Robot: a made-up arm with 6 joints.
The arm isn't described. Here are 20 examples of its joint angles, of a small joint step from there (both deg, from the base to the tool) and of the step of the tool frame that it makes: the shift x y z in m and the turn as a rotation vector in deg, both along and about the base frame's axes.
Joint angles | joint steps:
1: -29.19 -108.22 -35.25 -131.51 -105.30 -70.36 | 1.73 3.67 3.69 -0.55 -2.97 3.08
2: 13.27 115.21 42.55 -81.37 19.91 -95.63 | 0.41 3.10 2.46 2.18 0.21 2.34
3: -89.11 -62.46 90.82 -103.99 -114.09 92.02 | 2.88 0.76 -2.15 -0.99 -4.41 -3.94
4: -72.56 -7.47 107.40 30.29 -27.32 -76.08 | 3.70 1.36 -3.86 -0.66 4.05 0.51
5: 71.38 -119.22 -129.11 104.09 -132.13 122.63 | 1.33 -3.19 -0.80 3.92 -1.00 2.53
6: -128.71 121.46 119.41 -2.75 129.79 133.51 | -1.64 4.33 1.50 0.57 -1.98 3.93
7: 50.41 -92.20 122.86 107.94 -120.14 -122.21 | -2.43 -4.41 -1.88 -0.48 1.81 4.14
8: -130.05 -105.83 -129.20 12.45 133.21 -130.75 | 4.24 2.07 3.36 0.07 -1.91 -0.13
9: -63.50 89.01 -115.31 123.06 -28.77 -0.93 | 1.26 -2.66 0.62 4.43 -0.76 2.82
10: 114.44 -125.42 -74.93 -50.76 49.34 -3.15 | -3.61 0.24 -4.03 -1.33 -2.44 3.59
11: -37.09 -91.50 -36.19 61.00 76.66 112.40 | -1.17 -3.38 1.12 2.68 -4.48 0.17
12: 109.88 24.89 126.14 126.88 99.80 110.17 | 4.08 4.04 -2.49 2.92 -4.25 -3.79
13: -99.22 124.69 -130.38 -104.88 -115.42 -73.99 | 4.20 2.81 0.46 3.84 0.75 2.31
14: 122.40 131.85 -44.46 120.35 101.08 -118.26 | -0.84 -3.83 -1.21 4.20 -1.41 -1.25
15: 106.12 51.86 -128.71 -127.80 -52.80 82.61 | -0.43 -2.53 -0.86 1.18 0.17 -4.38
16: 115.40 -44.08 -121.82 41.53 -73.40 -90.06 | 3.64 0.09 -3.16 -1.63 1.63 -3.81
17: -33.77 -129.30 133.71 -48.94 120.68 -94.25 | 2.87 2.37 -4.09 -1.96 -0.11 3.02
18: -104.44 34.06 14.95 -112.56 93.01 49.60 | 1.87 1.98 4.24 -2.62 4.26 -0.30
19: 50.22 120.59 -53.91 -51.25 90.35 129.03 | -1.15 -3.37 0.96 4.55 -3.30 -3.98
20: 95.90 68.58 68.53 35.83 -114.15 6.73 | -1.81 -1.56 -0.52 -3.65 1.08 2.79
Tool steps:
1: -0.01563 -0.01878 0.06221 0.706 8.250 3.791
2: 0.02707 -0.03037 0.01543 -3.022 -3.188 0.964
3: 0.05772 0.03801 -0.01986 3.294 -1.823 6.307
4: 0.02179 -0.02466 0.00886 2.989 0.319 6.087
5: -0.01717 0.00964 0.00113 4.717 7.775 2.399
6: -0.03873 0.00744 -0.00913 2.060 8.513 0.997
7: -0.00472 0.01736 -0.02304 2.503 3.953 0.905
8: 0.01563 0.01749 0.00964 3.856 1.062 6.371
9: 0.02388 0.02779 0.08717 1.600 -4.913 1.809
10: -0.02737 0.06687 -0.01672 2.035 -3.484 -3.637
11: 0.03035 -0.02521 0.02036 3.656 -6.263 -2.166
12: 0.01955 -0.06713 0.02940 -5.344 -5.190 4.489
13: 0.01662 0.06580 -0.00112 -2.893 0.916 0.442
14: -0.02342 -0.01049 0.01767 -6.199 2.465 1.172
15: 0.06846 0.04760 -0.01579 -4.488 6.197 1.273
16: 0.03856 -0.01594 -0.04216 -0.327 -1.432 3.639
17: -0.01422 0.02428 0.00593 -2.021 -1.734 2.337
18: 0.02229 -0.01363 -0.01237 1.122 -0.995 0.375
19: 0.05846 -0.02770 0.04657 7.657 6.844 -1.959
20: 0.05872 0.02798 -0.02359 -3.309 2.773 -3.908
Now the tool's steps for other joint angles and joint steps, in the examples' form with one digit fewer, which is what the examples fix.
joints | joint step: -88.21 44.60 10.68 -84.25 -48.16 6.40 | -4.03 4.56 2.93 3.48 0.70 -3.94
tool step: -0.0377 -0.0899 -0.0447 -5.54 8.79 -1.89
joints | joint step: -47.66 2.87 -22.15 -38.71 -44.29 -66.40 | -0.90 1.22 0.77 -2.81 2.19 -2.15
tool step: -0.0326 -0.0030 0.0136 -2.64 3.17 -1.39
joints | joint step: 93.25 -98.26 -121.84 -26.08 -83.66 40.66 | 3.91 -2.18 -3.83 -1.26 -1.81 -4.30
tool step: 0.0189 -0.0300 -0.0116 -1.06 1.55 3.32
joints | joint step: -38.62 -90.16 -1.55 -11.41 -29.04 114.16 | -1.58 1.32 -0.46 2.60 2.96 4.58
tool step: 0.0463 -0.0281 -0.0476 -4.95 0.12 -0.17
